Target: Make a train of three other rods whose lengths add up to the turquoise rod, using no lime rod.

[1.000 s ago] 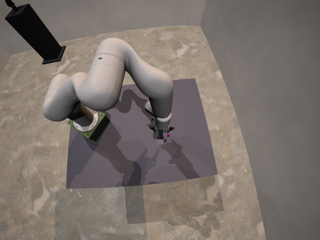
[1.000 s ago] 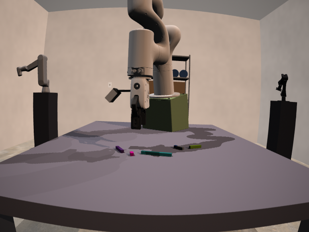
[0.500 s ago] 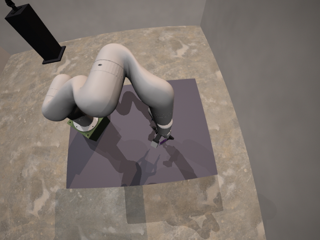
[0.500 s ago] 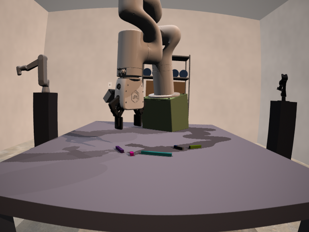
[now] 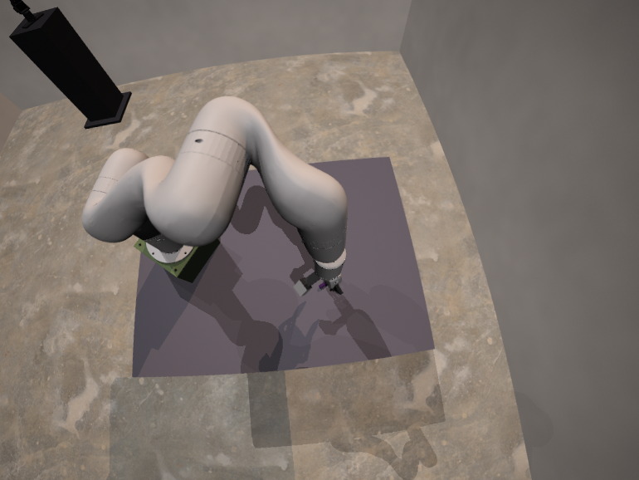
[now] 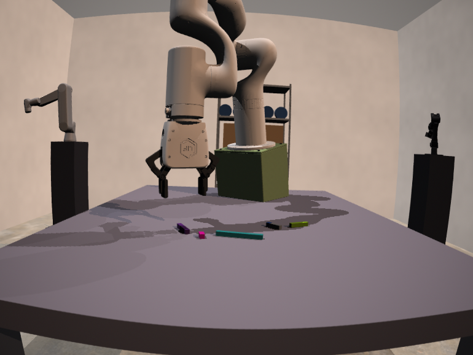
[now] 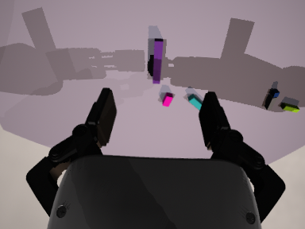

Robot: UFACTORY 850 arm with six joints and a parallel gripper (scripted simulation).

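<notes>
The purple rod is 8 cm below my hand. Round my hand: blue rod: 20 cm to the left, 8 cm below, 8 cm behind; turquoise rod: 13 cm to the left, 8 cm below, 3 cm ahead; magenta rod: 8 cm below, 5 cm to the left, 4 cm ahead.
</notes>
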